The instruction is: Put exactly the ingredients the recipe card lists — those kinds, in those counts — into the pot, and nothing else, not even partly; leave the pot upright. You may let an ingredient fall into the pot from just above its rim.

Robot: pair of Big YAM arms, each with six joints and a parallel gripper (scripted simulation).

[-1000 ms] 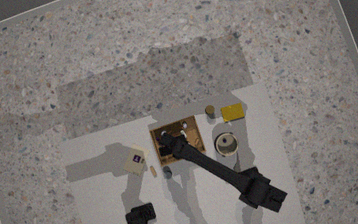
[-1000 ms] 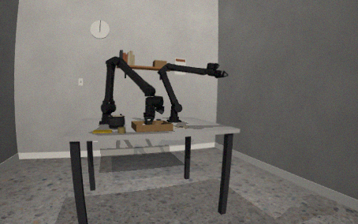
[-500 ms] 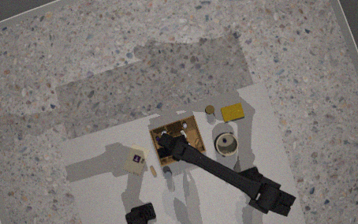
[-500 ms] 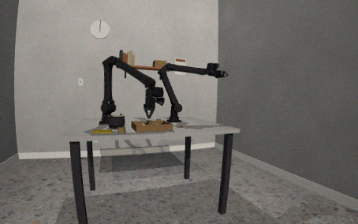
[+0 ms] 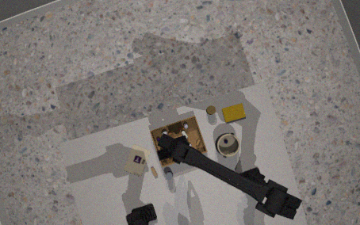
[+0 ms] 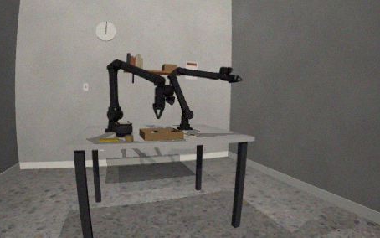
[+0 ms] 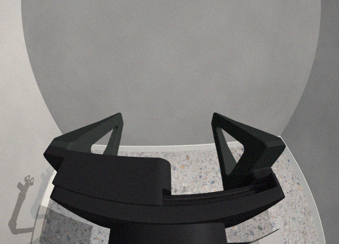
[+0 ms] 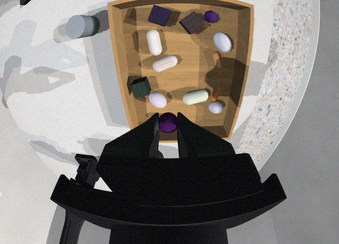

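Right now my right hand is 8 cm past the dark pot, 24 cm to the left of it and 8 cm above it. From my right hand the other things lie so: wooden crate (3 cm ahead, 1 cm to the left, 11 cm below); then tan piece (9 cm behind, 19 cm to the left, 12 cm below); then grey cylinder (13 cm behind, 11 cm to the left, 10 cm below).
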